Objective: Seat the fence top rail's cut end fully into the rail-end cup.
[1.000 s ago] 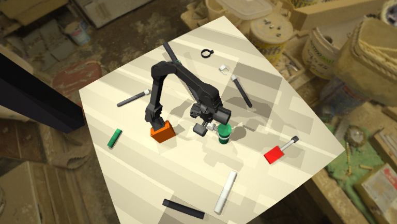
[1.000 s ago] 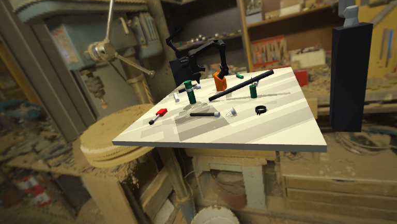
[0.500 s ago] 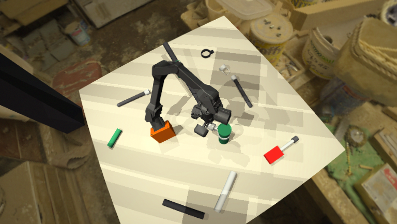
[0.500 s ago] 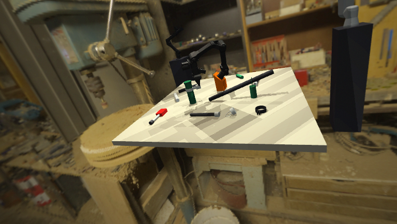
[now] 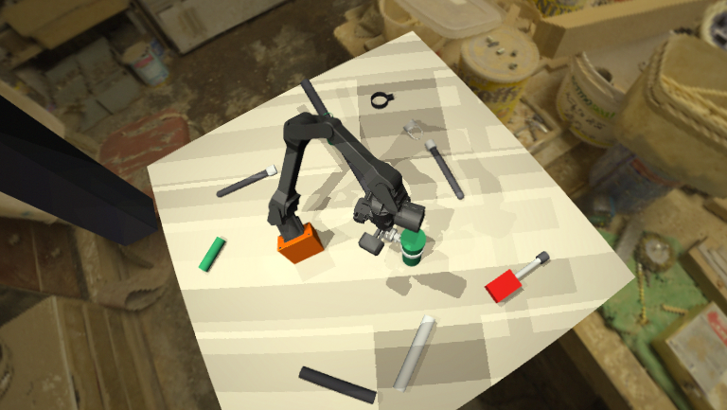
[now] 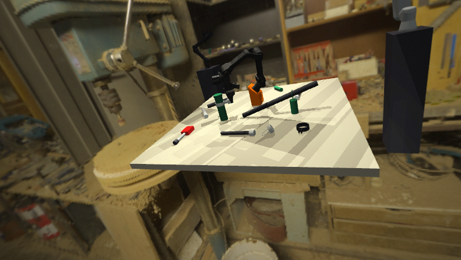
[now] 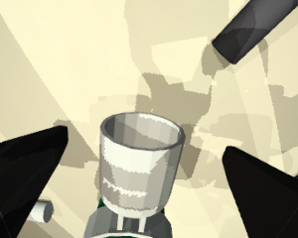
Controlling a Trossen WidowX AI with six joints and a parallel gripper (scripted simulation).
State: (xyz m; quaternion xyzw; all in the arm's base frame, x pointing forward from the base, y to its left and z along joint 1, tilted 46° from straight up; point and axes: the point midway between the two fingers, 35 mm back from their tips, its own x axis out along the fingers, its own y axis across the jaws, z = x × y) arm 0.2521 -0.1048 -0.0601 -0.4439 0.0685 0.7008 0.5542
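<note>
Now: gripper tip 2 cm to the left of the silver rail-end cup, 1 cm below it and 1 cm short of it. Also, from my gripper tip: red-headed tool (33 cm ahead, 28 cm to the right, 11 cm below); white tube (33 cm to the right, 11 cm below, 8 cm behind); small green post (45 cm to the left, 2 cm below).
</note>
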